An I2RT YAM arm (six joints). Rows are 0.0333 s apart.
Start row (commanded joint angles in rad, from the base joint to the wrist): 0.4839 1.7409 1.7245 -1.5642 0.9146 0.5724
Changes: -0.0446 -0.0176 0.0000 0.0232 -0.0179 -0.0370; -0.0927 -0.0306 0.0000 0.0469 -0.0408 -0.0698; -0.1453 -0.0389 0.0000 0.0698 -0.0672 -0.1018; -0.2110 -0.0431 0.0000 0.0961 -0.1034 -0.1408; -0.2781 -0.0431 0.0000 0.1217 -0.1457 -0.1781; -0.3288 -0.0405 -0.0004 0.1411 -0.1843 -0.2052; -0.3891 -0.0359 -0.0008 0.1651 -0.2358 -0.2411
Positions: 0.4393 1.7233 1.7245 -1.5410 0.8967 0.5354; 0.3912 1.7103 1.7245 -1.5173 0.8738 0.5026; 0.3386 1.7020 1.7245 -1.4944 0.8474 0.4706; 0.2729 1.6978 1.7245 -1.4681 0.8112 0.4316; 0.2058 1.6978 1.7245 -1.4425 0.7689 0.3943; 0.1551 1.7004 1.7241 -1.4231 0.7303 0.3672; 0.0948 1.7050 1.7237 -1.3991 0.6788 0.3313
